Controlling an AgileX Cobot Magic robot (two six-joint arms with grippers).
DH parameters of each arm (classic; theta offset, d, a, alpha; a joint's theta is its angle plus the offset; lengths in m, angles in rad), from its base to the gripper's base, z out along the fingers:
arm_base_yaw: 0 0.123 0 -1.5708
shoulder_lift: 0.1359 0 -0.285 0
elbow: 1.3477 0 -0.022 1.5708
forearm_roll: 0 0.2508 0 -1.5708
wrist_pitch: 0 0 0.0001 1.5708
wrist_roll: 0 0.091 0 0
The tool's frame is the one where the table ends.
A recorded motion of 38 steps. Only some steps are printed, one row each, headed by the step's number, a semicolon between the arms.
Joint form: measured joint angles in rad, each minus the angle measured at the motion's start. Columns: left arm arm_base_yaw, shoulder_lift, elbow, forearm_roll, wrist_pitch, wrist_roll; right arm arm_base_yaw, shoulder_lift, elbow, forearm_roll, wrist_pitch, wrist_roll.
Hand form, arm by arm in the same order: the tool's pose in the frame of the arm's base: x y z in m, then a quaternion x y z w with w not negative. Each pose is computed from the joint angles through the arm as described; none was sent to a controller.
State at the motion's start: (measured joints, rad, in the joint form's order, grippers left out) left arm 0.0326 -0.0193 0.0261 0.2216 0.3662 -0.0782; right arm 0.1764 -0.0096 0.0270 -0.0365 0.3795 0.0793
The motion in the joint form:
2: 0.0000 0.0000 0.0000 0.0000 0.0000 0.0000; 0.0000 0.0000 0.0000 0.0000 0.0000 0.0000
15: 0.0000 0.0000 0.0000 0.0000 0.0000 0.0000; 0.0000 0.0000 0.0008 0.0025 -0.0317 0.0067
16: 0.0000 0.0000 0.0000 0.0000 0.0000 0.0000; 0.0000 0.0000 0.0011 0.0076 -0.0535 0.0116
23: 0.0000 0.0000 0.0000 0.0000 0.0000 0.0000; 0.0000 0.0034 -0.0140 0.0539 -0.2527 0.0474
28: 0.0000 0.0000 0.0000 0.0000 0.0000 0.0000; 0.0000 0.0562 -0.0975 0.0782 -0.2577 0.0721
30: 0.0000 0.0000 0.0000 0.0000 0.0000 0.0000; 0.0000 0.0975 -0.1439 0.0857 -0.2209 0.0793
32: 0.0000 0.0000 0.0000 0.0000 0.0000 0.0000; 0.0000 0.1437 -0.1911 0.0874 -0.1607 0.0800
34: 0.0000 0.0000 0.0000 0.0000 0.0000 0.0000; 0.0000 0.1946 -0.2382 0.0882 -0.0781 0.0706
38: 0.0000 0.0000 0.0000 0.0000 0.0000 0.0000; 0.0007 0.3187 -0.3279 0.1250 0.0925 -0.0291
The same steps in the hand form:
2: 0.0521 0.0089 0.1733 0.01478 0.79774 0.07996 0.59750; 0.0520 0.0080 0.1705 -0.04889 0.80615 0.05983 0.58665
15: 0.0521 0.0089 0.1733 0.01478 0.79774 0.07996 0.59750; 0.0528 0.0083 0.1730 -0.04534 0.79715 0.06462 0.59860
16: 0.0521 0.0089 0.1733 0.01478 0.79774 0.07996 0.59750; 0.0533 0.0086 0.1748 -0.04185 0.79083 0.06943 0.60664
23: 0.0521 0.0089 0.1733 0.01478 0.79774 0.07996 0.59750; 0.0556 0.0101 0.1976 -0.01249 0.72321 0.11092 0.68155
28: 0.0521 0.0089 0.1733 0.01478 0.79774 0.07996 0.59750; 0.0566 0.0106 0.2233 0.00404 0.71083 0.13087 0.69107
30: 0.0521 0.0089 0.1733 0.01478 0.79774 0.07996 0.59750; 0.0585 0.0112 0.2332 0.00842 0.72182 0.13466 0.67880
32: 0.0521 0.0089 0.1733 0.01478 0.79774 0.07996 0.59750; 0.0612 0.0119 0.2409 0.00839 0.74196 0.13240 0.65719
34: 0.0521 0.0089 0.1733 0.01478 0.79774 0.07996 0.59750; 0.0644 0.0129 0.2461 0.00392 0.77022 0.12489 0.62542
38: 0.0521 0.0089 0.1733 0.01478 0.79774 0.07996 0.59750; 0.0732 0.0168 0.2526 -0.03113 0.83044 0.10129 0.54694

